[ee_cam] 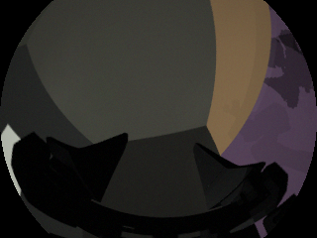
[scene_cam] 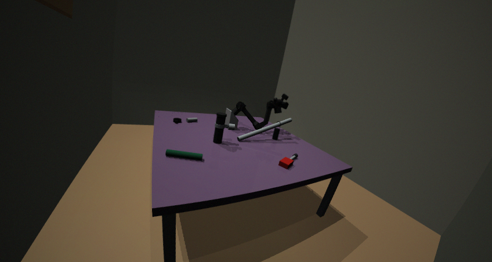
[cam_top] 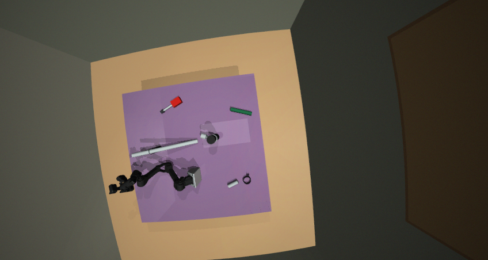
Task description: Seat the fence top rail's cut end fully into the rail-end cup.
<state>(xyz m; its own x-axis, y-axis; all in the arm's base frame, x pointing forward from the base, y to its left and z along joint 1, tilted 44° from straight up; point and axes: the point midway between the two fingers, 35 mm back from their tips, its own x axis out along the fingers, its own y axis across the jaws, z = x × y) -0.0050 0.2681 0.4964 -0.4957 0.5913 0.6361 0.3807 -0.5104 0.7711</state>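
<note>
Now: the brace band 38 cm ahead of my gripper tip, 75 cm to the right of it and 17 cm below it. Also, from my gripper tip: short grey tube (7 cm behind, 91 cm to the right, 28 cm below); then short post (29 cm ahead, 24 cm to the right, 19 cm below); then red-handled tool (67 cm ahead, 37 cm to the right, 28 cm below).
</note>
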